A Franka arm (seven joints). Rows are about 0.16 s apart.
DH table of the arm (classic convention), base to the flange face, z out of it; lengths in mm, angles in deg. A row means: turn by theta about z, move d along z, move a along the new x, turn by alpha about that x. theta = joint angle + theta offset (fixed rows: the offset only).
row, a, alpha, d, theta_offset
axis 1, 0, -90, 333, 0
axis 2, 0, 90, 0, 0
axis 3, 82.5, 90, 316, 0
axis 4, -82.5, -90, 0, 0
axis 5, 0, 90, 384, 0
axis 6, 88, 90, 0, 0
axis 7, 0, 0, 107, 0
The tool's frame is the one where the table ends.
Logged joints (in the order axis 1, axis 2, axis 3, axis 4, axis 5, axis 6, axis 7), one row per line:
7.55, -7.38, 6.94, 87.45, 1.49, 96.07, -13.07
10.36, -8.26, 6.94, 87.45, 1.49, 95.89, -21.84
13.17, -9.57, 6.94, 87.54, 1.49, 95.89, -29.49
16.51, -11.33, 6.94, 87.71, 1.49, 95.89, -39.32
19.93, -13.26, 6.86, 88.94, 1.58, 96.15, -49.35
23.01, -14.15, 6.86, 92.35, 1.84, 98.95, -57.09
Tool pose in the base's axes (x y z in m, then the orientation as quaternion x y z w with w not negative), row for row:
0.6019, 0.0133, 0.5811, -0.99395, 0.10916, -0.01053, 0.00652
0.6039, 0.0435, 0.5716, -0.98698, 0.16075, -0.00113, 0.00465
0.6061, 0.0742, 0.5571, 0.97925, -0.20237, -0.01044, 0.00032
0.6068, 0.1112, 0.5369, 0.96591, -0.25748, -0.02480, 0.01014
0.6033, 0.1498, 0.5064, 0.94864, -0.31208, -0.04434, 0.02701
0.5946, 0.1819, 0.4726, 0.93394, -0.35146, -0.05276, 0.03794
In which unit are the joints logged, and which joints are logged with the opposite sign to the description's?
The joints are logged in degrees. Opposite sign: axis 2, axis 3, axis 4, axis 7.
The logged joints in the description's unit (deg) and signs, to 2 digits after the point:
7.55, 7.38, -6.94, -87.45, 1.49, 96.07, 13.07
10.36, 8.26, -6.94, -87.45, 1.49, 95.89, 21.84
13.17, 9.57, -6.94, -87.54, 1.49, 95.89, 29.49
16.51, 11.33, -6.94, -87.71, 1.49, 95.89, 39.32
19.93, 13.26, -6.86, -88.94, 1.58, 96.15, 49.35
23.01, 14.15, -6.86, -92.35, 1.84, 98.95, 57.09

